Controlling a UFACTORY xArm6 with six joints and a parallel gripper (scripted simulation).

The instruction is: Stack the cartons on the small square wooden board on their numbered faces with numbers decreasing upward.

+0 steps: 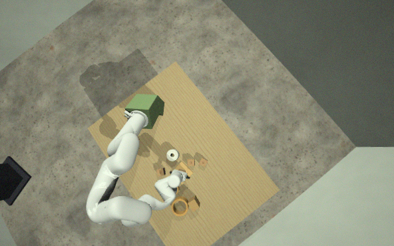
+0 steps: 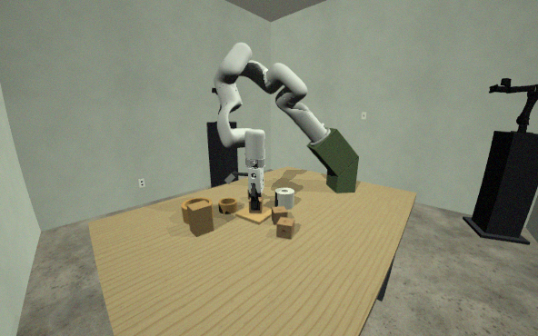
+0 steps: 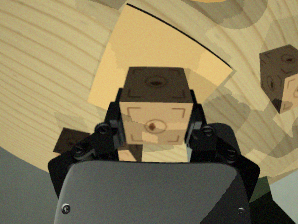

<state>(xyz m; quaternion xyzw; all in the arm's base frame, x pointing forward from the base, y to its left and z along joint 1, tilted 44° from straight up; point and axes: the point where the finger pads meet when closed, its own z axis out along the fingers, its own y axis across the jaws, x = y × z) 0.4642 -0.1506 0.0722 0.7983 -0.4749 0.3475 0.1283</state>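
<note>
Right now my hand is 5 cm above the square wooden board. Also, from my hand: small wooden ring 13 cm to the right, 3 cm below, 2 cm ahead; then white paper roll 13 cm behind, 7 cm to the left, 2 cm below; then carton 13 cm behind, 8 cm to the right, 3 cm below.
</note>
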